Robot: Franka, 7 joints.
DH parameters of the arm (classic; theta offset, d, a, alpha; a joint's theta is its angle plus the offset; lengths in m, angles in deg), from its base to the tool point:
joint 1: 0 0.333 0 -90
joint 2: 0 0 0 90
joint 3: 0 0.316 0.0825 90
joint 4: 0 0 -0.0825 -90
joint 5: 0 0.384 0 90
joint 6: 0 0 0.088 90
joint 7: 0 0.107 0 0
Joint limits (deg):
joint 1: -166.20..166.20
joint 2: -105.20..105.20
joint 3: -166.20..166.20
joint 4: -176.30..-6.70
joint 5: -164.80..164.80
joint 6: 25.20..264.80
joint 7: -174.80..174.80
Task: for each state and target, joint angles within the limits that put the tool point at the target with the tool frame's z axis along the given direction. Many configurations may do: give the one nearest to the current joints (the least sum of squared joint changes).
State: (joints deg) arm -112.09 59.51 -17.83 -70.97 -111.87 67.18 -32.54
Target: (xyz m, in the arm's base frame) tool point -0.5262 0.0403 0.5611 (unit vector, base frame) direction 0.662 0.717 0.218
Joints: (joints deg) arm -134.85 18.21 -41.35 -96.24 -75.61 44.95 -32.54
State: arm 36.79 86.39 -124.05 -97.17 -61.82 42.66 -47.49
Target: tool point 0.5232 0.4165 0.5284 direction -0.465 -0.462 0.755
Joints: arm 75.59 96.20 -108.88 -63.96 -54.90 68.52 -47.49
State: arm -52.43 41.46 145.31 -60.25 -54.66 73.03 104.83
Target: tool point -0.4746 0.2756 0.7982 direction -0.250 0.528 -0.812
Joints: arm -12.86 0.54 166.20 -73.02 -21.62 101.25 104.83
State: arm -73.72 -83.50 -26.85 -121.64 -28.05 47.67 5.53
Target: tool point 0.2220 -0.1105 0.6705 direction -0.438 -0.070 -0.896
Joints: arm -56.22 -46.12 19.99 -118.23 -7.74 57.86 5.53
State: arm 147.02 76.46 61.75 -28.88 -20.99 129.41 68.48
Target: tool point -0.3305 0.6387 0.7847 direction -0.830 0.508 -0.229
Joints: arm 105.43 51.42 62.87 -16.15 -19.03 129.79 68.48
